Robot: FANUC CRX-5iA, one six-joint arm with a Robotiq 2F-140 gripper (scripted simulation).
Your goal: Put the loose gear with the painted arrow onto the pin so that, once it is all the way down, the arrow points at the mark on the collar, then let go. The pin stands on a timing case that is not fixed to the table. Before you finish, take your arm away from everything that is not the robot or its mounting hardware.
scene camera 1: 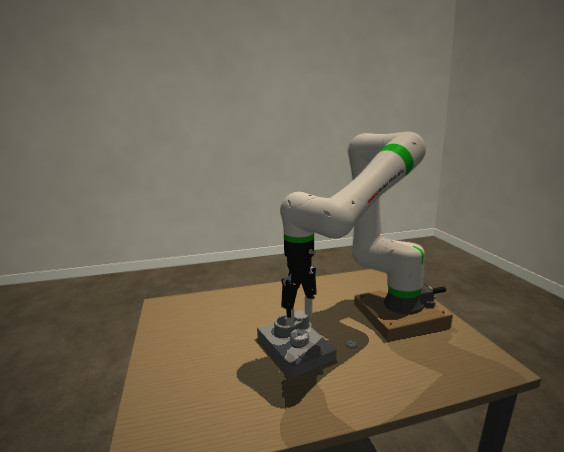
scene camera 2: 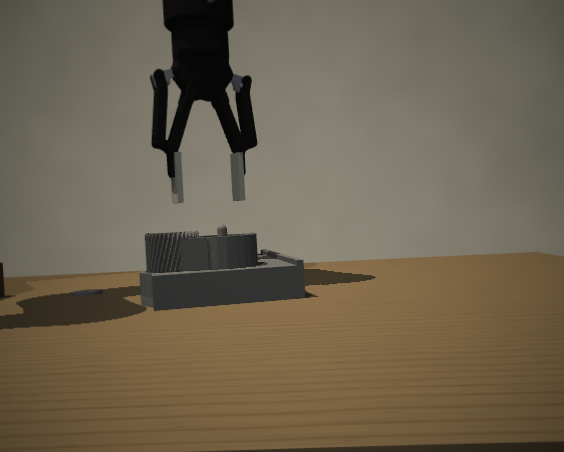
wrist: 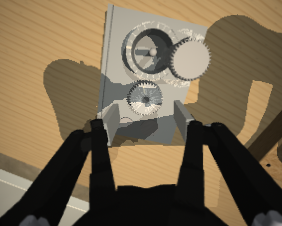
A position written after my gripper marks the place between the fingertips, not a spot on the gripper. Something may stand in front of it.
In view: my gripper (scene camera 2: pixel 209 201) and a grey timing case (scene camera 2: pixel 184 270).
The grey timing case also shows in the wrist view (wrist: pixel 126 61). My gripper shows as well in scene camera 1 (scene camera 1: pixel 299 320) and in the wrist view (wrist: pixel 146 110).
